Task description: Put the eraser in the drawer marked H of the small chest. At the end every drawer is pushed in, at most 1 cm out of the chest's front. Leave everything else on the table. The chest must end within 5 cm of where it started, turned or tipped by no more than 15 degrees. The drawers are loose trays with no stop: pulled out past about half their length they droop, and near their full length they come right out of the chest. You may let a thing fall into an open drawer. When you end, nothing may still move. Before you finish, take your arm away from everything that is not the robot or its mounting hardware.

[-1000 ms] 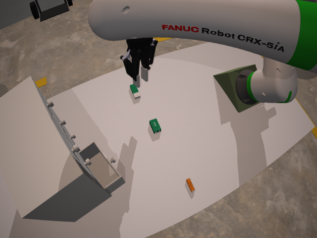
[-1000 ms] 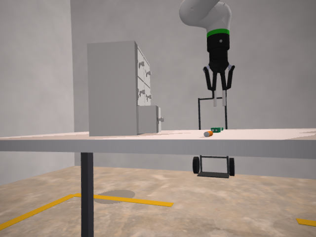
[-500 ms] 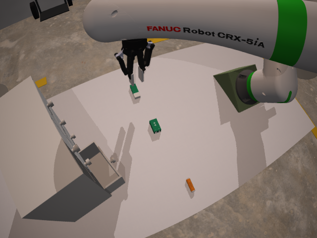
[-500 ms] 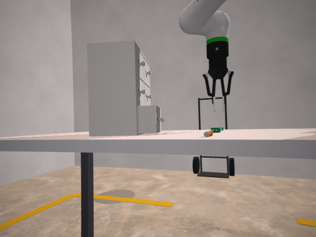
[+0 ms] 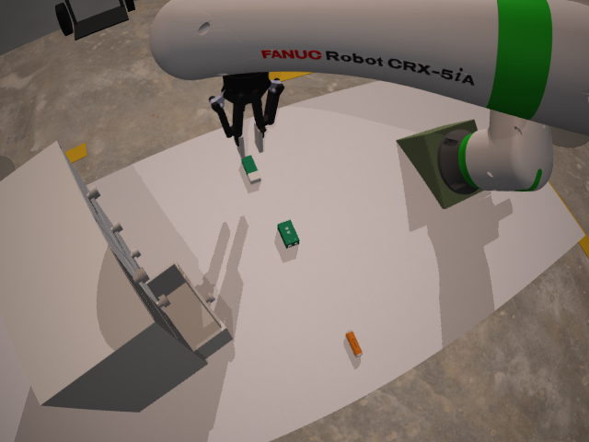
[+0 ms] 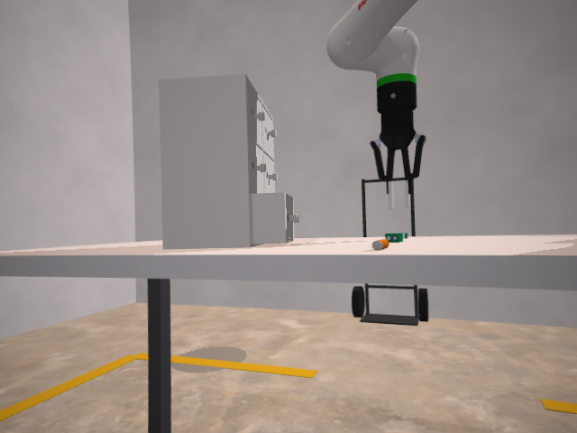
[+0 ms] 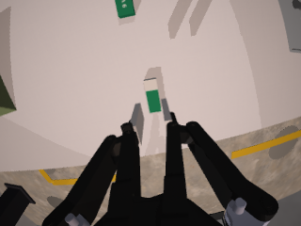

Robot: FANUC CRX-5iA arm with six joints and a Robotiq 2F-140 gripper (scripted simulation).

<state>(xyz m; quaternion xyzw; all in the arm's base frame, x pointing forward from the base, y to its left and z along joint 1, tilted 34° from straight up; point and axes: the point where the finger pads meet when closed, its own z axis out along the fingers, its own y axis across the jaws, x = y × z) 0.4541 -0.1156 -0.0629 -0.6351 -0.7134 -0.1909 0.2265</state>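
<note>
Right now my hand is 10 cm above the eraser. Also, from my hand: orange cylinder 41 cm to the left, 10 cm below, 7 cm behind; then drawer H 30 cm to the left, 23 cm ahead, 8 cm below.
</note>
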